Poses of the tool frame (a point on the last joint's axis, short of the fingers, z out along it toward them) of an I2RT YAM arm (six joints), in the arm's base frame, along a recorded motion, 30 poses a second.
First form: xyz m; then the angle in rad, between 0 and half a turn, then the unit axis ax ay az.
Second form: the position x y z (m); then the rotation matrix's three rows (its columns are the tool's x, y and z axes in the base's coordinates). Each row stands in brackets. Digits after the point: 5 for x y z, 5 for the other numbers.
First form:
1: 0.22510, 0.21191, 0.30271, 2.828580, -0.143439, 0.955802, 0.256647
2: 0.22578, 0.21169, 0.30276, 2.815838, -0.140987, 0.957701, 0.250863
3: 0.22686, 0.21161, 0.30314, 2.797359, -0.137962, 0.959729, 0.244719
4: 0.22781, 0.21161, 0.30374, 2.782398, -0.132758, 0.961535, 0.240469
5: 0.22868, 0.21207, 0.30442, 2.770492, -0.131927, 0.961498, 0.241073
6: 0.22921, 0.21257, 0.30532, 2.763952, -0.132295, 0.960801, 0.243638
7: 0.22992, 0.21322, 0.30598, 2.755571, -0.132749, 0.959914, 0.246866
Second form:
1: [0.22510, 0.21191, 0.30271], [[-0.91126, -0.34657, 0.22248], [-0.18851, 0.83132, 0.52286], [-0.36615, 0.43452, -0.82288]]
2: [0.22578, 0.21169, 0.30276], [[-0.90870, -0.34323, 0.23761], [-0.18266, 0.83874, 0.51299], [-0.37536, 0.42275, -0.82485]]
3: [0.22686, 0.21161, 0.30314], [[-0.90438, -0.33963, 0.25834], [-0.17446, 0.84679, 0.50251], [-0.38943, 0.40939, -0.82507]]
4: [0.22781, 0.21161, 0.30374], [[-0.90206, -0.33169, 0.27619], [-0.16263, 0.85392, 0.49435], [-0.39981, 0.40102, -0.82422]]
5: [0.22868, 0.21207, 0.30442], [[-0.89830, -0.33248, 0.28724], [-0.15764, 0.85410, 0.49565], [-0.41012, 0.39996, -0.81965]]
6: [0.22921, 0.21257, 0.30532], [[-0.89577, -0.33510, 0.29208], [-0.15543, 0.85169, 0.50046], [-0.41647, 0.40290, -0.81500]]
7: [0.22992, 0.21322, 0.30598], [[-0.89247, -0.33842, 0.29828], [-0.15253, 0.84865, 0.50648], [-0.42454, 0.40652, -0.80901]]
